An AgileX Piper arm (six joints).
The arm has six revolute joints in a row. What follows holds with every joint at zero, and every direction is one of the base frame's. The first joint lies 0.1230 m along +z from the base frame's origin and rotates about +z. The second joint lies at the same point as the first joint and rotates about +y. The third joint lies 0.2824 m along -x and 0.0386 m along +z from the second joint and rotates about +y. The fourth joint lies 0.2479 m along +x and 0.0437 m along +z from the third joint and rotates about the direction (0.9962, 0, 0.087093). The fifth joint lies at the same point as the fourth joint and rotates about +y. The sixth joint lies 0.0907 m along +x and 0.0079 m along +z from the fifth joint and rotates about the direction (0.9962, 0, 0.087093). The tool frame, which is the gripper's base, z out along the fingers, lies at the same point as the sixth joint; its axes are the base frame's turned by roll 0.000, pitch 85.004 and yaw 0.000 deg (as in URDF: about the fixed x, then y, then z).
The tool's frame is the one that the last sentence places.
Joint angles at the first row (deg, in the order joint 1, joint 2, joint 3, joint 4, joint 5, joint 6):
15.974 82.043 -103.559 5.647 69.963 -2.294
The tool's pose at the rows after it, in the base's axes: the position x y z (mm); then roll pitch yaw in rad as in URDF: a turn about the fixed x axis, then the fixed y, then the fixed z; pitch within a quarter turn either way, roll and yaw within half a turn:
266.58, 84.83, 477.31, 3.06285, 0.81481, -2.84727
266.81, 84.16, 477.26, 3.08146, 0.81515, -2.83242
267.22, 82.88, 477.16, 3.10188, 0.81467, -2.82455
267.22, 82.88, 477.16, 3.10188, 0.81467, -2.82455
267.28, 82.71, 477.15, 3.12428, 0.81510, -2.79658
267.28, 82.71, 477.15, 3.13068, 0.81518, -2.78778
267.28, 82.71, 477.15, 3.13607, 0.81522, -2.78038
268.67, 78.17, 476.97, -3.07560, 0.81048, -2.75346
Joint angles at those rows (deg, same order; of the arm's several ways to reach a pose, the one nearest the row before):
15.975 82.042 -103.557 5.491 69.962 -2.498
15.975 82.045 -103.561 5.014 69.964 -2.918
15.973 82.043 -103.558 4.119 69.963 -2.920
15.973 82.043 -103.558 4.119 69.963 -2.920
15.975 82.044 -103.560 3.992 69.963 -3.976
15.975 82.044 -103.560 3.993 69.963 -4.321
15.975 82.044 -103.560 3.992 69.963 -4.612
15.974 82.044 -103.559 0.814 69.962 -4.592

